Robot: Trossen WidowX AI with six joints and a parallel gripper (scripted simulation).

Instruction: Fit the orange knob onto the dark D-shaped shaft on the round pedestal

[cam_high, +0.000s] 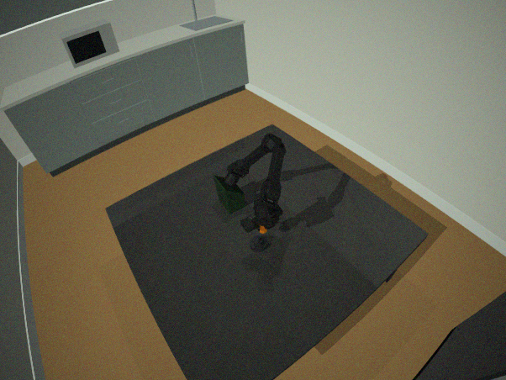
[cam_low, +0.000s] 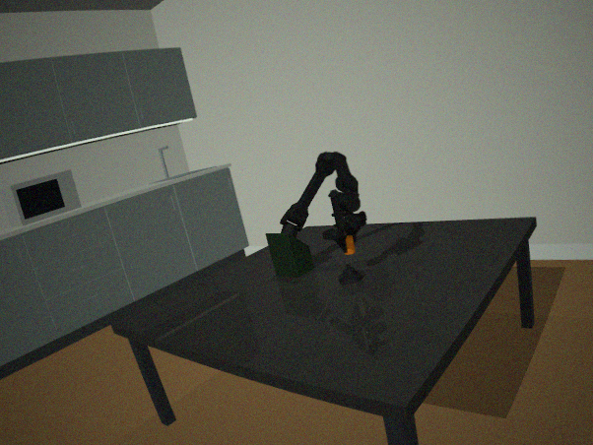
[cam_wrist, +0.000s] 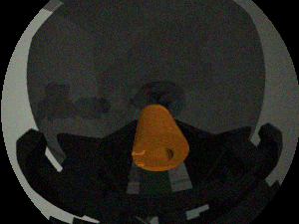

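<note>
Right now the dark round pedestal is 70 mm below my gripper tip, 30 mm to the right of it and 10 mm ahead of it. Round my gripper tip: orange knob (20 mm above).
</note>
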